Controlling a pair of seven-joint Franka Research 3 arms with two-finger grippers.
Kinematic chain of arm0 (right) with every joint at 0, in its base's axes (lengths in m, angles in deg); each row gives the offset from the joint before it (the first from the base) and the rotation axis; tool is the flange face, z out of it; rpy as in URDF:
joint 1: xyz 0 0 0.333 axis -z
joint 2: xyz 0 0 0 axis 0.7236 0.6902 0
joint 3: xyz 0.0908 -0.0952 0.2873 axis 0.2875 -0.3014 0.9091
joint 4: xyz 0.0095 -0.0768 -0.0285 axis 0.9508 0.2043 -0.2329
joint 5: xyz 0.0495 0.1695 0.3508 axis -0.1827 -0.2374 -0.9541
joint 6: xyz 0 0 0 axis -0.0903 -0.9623 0.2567
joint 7: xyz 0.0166 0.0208 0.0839 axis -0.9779 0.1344 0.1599
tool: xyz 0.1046 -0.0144 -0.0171 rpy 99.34 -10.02 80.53
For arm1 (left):
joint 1: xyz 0 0 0.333 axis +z
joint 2: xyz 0 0 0 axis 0.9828 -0.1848 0
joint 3: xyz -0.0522 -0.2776 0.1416 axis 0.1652 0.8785 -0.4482
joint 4: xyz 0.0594 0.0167 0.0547 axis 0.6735 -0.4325 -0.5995
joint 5: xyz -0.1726 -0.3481 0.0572 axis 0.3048 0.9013 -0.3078
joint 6: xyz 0 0 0 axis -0.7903 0.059 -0.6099
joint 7: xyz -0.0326 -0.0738 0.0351 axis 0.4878 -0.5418 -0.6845
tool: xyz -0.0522 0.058 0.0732 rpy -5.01 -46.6 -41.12
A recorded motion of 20 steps. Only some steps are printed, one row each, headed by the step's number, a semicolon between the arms.
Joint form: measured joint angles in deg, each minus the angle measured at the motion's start. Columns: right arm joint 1, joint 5, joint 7, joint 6, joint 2, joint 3, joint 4; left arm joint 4, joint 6, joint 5, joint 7, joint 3, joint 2, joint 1.
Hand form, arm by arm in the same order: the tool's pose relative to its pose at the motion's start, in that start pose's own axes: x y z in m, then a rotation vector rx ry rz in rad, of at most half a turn. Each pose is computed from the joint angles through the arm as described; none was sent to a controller.
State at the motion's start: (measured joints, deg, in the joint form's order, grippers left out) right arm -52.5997 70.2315 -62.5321 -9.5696 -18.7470 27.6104 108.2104; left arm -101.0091 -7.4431 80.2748 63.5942 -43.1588 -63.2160 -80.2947
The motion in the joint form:
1: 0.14 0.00 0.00 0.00 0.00 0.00 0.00; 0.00 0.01 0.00 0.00 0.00 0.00 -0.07
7: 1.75 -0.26 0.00 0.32 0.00 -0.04 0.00; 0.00 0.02 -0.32 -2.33 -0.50 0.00 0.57
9: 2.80 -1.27 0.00 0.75 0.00 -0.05 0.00; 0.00 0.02 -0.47 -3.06 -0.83 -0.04 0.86
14: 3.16 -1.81 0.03 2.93 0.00 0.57 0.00; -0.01 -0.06 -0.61 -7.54 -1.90 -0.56 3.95
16: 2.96 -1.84 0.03 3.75 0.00 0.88 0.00; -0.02 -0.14 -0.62 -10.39 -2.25 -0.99 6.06
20: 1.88 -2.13 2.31 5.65 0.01 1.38 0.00; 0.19 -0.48 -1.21 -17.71 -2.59 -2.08 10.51
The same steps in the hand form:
1: 0.0000 0.0014 0.0000 0.0001 0.0000 0.0024; 0.0000 0.0007 0.0000 0.0000 -0.0002 0.0012
7: -0.0002 0.0172 -0.0002 0.0052 0.0054 0.0305; 0.0003 -0.0109 -0.0002 0.0058 0.0001 0.0220
9: 0.0000 0.0256 -0.0007 0.0226 0.0138 0.0461; 0.0006 -0.0172 0.0000 0.0085 -0.0004 0.0239
14: 0.0042 0.0227 -0.0042 0.0306 0.0523 0.0401; 0.0023 -0.0578 0.0041 0.0115 -0.0074 0.0293
16: 0.0060 0.0179 -0.0056 0.0308 0.0666 0.0314; 0.0025 -0.0819 0.0076 0.0114 -0.0132 0.0360
20: 0.0102 0.0021 -0.0089 0.0333 0.1004 -0.0360; 0.0015 -0.1302 0.0149 0.0201 -0.0242 0.0801

